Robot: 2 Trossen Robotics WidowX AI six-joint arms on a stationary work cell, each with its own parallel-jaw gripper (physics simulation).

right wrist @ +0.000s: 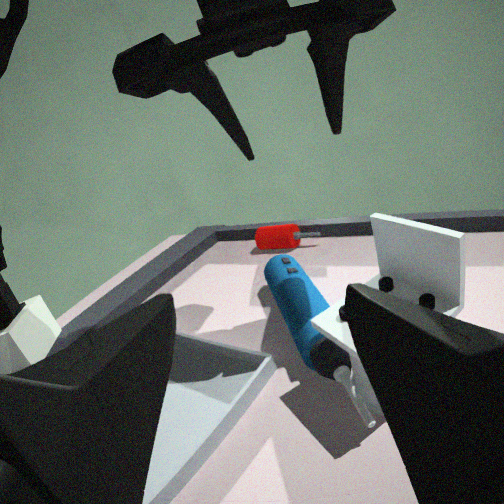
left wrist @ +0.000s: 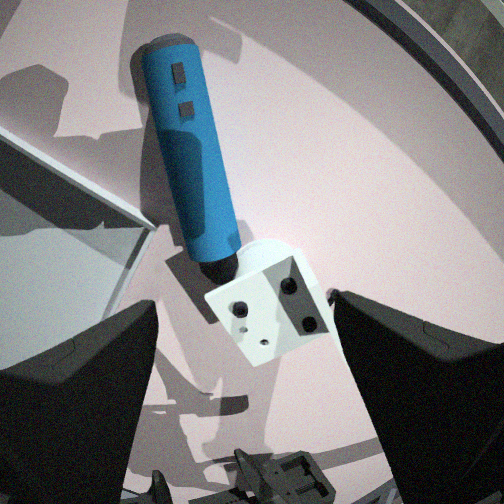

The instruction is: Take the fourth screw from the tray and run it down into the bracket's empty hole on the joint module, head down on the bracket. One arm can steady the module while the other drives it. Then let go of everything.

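Observation:
The white bracket (left wrist: pixel 270 310) sits on top of the joint module, right below my left gripper (left wrist: pixel 242 300), which is open and empty above it. Three black screw heads (left wrist: pixel 289 285) sit on the bracket, and two small holes (left wrist: pixel 264 342) show near its front edge. I see no loose screw. My right gripper (right wrist: pixel 259 295) is open and empty, low beside the module; it also shows in the left wrist view (left wrist: pixel 280 475). The bracket's upright plate (right wrist: pixel 417 265) stands behind its right finger. The grey tray (left wrist: pixel 60 250) lies left; its visible part holds nothing.
A blue powered driver (left wrist: pixel 190 150) lies on the table with its bit end against the module; its bit (right wrist: pixel 357 395) points toward me in the right wrist view. A red-handled tool (right wrist: pixel 277 236) lies by the far rim. The left gripper (right wrist: pixel 292 143) hangs overhead there.

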